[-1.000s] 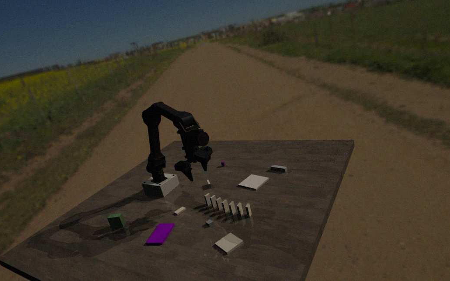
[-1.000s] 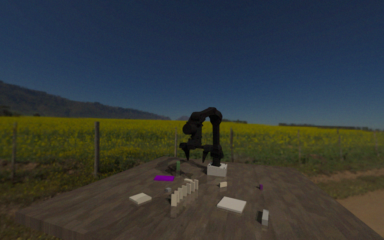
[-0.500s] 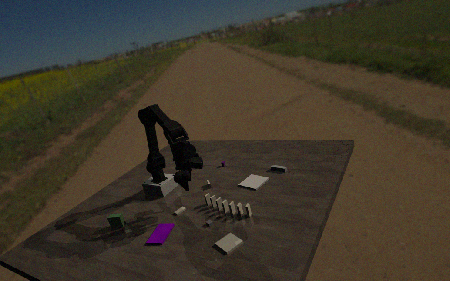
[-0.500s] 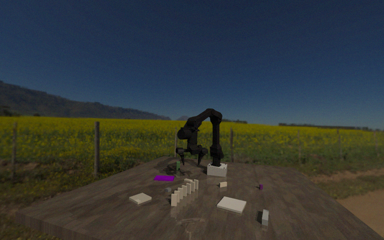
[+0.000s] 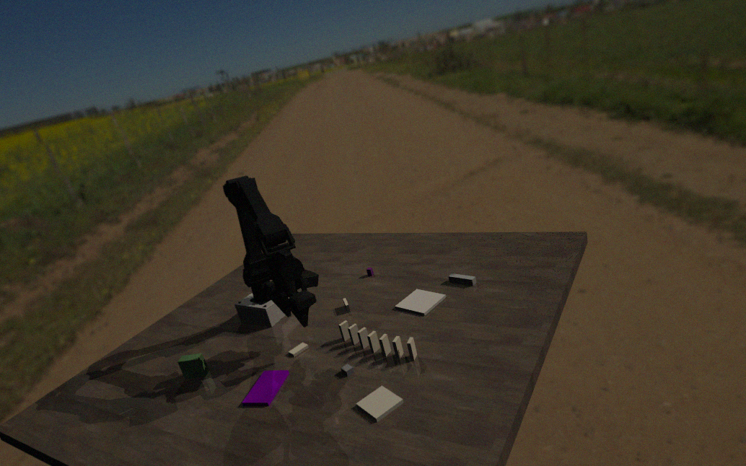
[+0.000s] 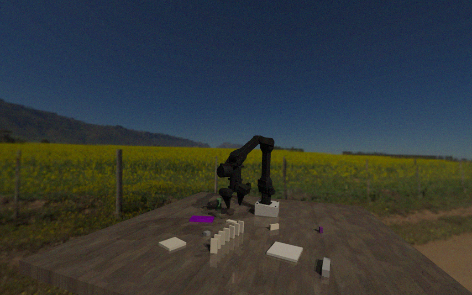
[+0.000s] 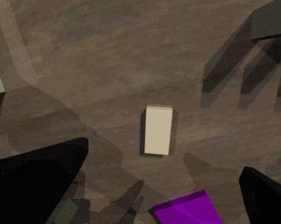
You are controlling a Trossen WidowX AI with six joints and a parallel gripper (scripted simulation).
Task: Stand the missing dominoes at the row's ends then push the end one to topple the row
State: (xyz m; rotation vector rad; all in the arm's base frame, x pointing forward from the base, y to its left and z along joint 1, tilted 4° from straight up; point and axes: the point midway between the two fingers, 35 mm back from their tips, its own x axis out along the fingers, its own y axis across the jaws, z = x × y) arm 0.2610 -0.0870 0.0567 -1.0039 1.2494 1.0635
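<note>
Right now my gripper tip is 170 mm to the left of the purple flat tile, 80 mm above it and 40 mm short of it. Also, from my gripper tip: white flat plate: 300 mm to the left, 180 mm ahead, 80 mm below; small grey cube: 190 mm ahead, 80 mm below, 30 mm to the right; green cube: 220 mm to the right, 220 mm behind, 60 mm below.
</note>
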